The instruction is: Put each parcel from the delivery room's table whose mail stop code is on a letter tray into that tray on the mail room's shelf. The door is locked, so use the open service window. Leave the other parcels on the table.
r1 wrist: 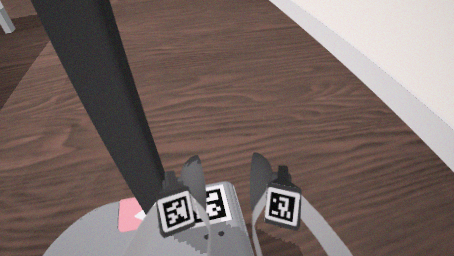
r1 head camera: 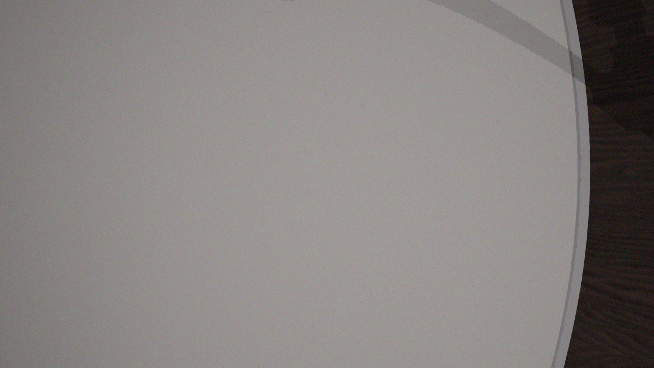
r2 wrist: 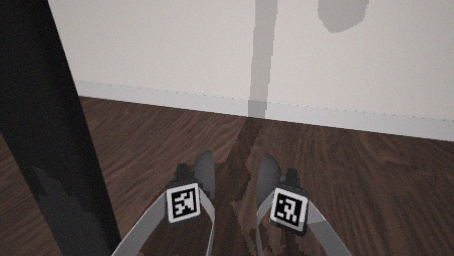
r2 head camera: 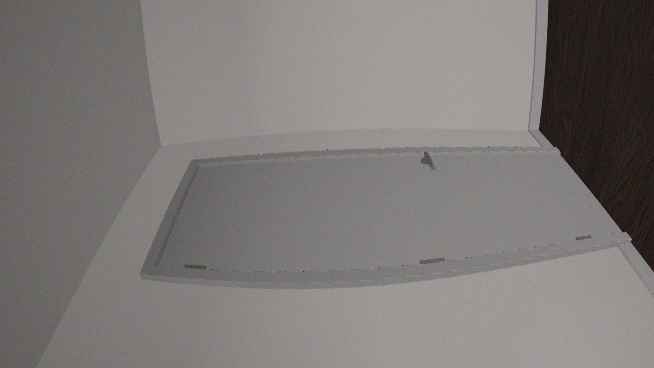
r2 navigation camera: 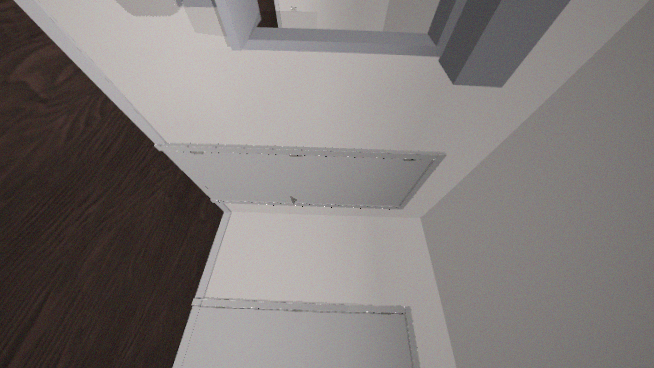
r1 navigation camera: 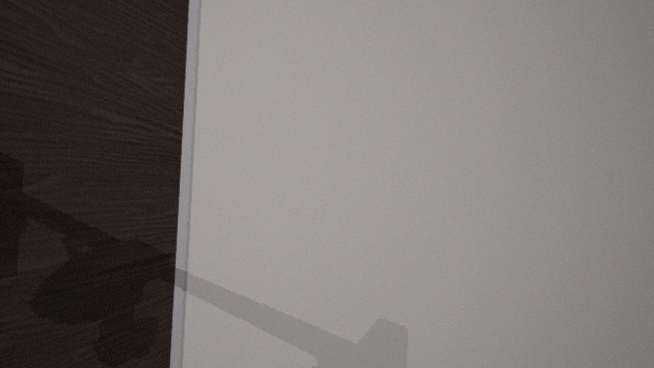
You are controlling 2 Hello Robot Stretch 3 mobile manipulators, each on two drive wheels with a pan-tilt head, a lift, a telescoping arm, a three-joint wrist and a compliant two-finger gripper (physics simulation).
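The r1 gripper (r1 wrist: pixel 226 169) is open, with nothing between its fingers, low over the wood floor beside r1's own grey base. The r2 gripper (r2 wrist: pixel 236 171) is open and has nothing between its fingers, above the floor near a white wall. A grey closed door (r2 head camera: pixel 350 215) (r2 navigation camera: pixel 300 177) with a small handle is in the wall by r2; both r2 head views are turned sideways. The service window's blue-grey frame (r2 navigation camera: pixel 340 42) shows at the top of the r2 navigation view, with a pale room seen through it. Parcels and letter trays do not show in these views.
A white wall (r1 head camera: pixel 300 175) (r1 navigation camera: pixel 400 175) fills much of r1's head and navigation views, with a skirting strip (r1 navigation camera: pixel 187 150) at the dark wood floor (r1 navigation camera: pixel 100 100). A second grey panel (r2 navigation camera: pixel 300 340) stands on the adjoining wall. A pale leg (r1 wrist: pixel 6 21) shows at r1 wrist's top left.
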